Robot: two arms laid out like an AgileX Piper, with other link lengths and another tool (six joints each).
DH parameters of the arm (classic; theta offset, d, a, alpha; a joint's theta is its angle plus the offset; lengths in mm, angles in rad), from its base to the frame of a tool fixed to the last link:
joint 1: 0 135.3 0 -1.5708
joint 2: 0.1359 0 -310.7 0
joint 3: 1.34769 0 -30.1 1.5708
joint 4: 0 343.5 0 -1.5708
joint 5: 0 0 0 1.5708
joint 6: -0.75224 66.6 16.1 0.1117
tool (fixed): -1.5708 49.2 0 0
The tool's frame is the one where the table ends.
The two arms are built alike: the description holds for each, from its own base.
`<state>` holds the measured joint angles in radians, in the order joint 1, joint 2, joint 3, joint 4, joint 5, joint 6, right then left.
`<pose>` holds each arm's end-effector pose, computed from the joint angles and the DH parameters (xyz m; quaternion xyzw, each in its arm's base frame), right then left.
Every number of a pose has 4 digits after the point. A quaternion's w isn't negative.
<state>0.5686 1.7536 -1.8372 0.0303 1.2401 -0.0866 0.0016 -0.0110 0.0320 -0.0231 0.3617 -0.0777</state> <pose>0.4115 0.2484 0.4135 -0.9533 0.0892 -0.2419 0.1575 0.1410 -0.0164 0.1870 -0.7191 0.2955 -0.5993 0.1907</pose>
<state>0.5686 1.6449 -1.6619 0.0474 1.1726 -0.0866 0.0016 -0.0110 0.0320 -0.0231 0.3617 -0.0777</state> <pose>0.3874 0.2352 0.3998 -0.9531 0.0918 -0.2372 0.1642 0.1410 -0.0164 0.1870 -0.7191 0.2955 -0.5993 0.1907</pose>
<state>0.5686 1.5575 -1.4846 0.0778 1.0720 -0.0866 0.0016 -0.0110 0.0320 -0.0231 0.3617 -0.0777</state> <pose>0.3680 0.2263 0.3739 -0.9511 0.0983 -0.2324 0.1783 0.1410 -0.0164 0.1870 -0.7191 0.2955 -0.5993 0.1907</pose>
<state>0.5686 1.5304 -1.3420 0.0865 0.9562 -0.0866 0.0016 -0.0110 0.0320 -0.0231 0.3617 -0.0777</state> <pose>0.3621 0.2230 0.3350 -0.9505 0.1042 -0.2308 0.1803 0.1410 -0.0164 0.1870 -0.7191 0.2955 -0.5993 0.1907</pose>
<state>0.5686 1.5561 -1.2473 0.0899 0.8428 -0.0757 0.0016 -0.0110 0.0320 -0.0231 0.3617 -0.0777</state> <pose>0.3655 0.2248 0.2923 -0.9505 0.1147 -0.2274 0.1781 0.1410 -0.0164 0.1870 -0.7191 0.2955 -0.5993 0.1907</pose>
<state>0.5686 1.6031 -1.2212 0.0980 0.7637 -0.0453 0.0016 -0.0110 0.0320 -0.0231 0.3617 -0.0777</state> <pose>0.3740 0.2307 0.2654 -0.9474 0.1346 -0.2255 0.1828 0.1410 -0.0164 0.1870 -0.7191 0.2955 -0.5993 0.1907</pose>
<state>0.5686 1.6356 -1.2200 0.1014 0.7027 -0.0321 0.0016 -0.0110 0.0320 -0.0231 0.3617 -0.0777</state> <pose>0.3824 0.2360 0.2535 -0.9422 0.1439 -0.2341 0.1918 0.1410 -0.0164 0.1870 -0.7191 0.2955 -0.5993 0.1907</pose>
